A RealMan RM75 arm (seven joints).
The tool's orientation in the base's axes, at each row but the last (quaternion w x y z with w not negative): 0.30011 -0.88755 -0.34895 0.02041; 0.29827 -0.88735 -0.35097 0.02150; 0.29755 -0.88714 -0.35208 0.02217; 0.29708 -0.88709 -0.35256 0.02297; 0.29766 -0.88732 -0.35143 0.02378; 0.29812 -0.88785 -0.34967 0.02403; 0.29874 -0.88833 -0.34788 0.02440; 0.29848 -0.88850 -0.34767 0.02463; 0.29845 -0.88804 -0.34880 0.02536; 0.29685 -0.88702 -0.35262 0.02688; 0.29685 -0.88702 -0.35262 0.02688
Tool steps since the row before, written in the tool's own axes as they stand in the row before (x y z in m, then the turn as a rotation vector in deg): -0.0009 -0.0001 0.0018 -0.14 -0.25 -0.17; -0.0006 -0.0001 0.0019 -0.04 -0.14 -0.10; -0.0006 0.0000 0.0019 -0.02 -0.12 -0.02; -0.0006 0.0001 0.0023 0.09 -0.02 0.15; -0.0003 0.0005 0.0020 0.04 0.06 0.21; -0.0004 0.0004 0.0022 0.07 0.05 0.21; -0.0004 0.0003 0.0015 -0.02 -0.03 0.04; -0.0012 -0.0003 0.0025 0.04 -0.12 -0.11; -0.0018 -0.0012 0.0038 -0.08 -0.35 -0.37; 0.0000 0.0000 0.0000 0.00 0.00 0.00; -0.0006 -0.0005 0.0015 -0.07 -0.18 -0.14
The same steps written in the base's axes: -0.0012 0.0004 -0.0016 -0.22 -0.03 0.25; -0.0010 0.0007 -0.0016 -0.09 0.00 0.15; -0.0009 0.0006 -0.0017 -0.08 0.05 0.08; -0.0010 0.0007 -0.0020 0.02 0.15 -0.10; -0.0004 0.0005 -0.0020 0.01 0.10 -0.20; -0.0006 0.0006 -0.0021 0.03 0.12 -0.19; -0.0005 0.0003 -0.0015 -0.04 0.03 -0.02; -0.0017 0.0007 -0.0021 -0.01 0.04 0.16; -0.0030 0.0015 -0.0028 -0.18 -0.04 0.48; 0.0000 0.0000 0.0000 0.00 0.00 0.00; -0.0011 0.0007 -0.0011 -0.13 -0.01 0.20
